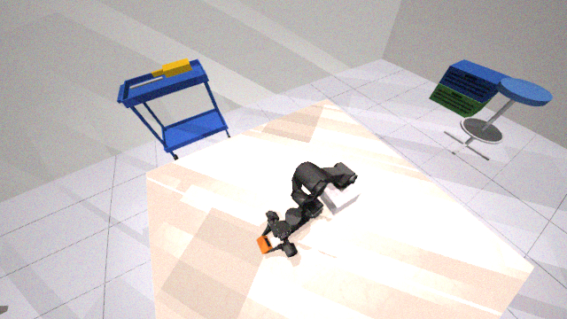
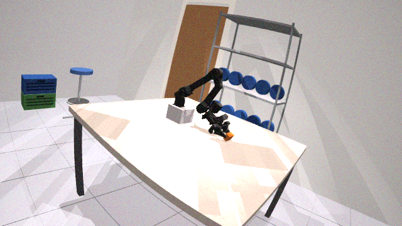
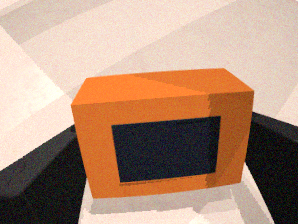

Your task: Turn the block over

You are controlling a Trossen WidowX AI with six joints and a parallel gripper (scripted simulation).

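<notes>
My gripper tip is now 1 cm past the orange block.
</notes>
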